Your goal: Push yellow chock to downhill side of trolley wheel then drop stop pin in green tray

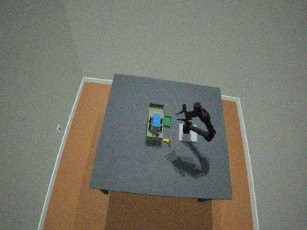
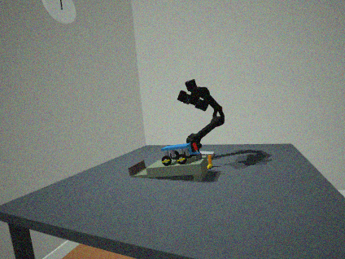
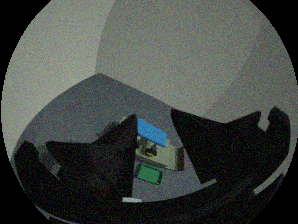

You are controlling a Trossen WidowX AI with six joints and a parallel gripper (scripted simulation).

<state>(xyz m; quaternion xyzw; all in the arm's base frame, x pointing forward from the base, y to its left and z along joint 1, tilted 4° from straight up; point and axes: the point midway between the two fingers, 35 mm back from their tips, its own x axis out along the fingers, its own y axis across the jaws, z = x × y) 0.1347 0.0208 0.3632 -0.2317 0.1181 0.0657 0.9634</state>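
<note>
My gripper tip is now 20 mm short of the yellow chock, 70 mm to the right of it and 340 mm above it. From my gripper tip the other things lie so: olive ramp: 130 mm ahead, 80 mm to the right, 310 mm below; then blue trolley: 130 mm ahead, 70 mm to the right, 250 mm below; then red-headed stop pin: 120 mm ahead, 30 mm to the left, 230 mm below.
</note>
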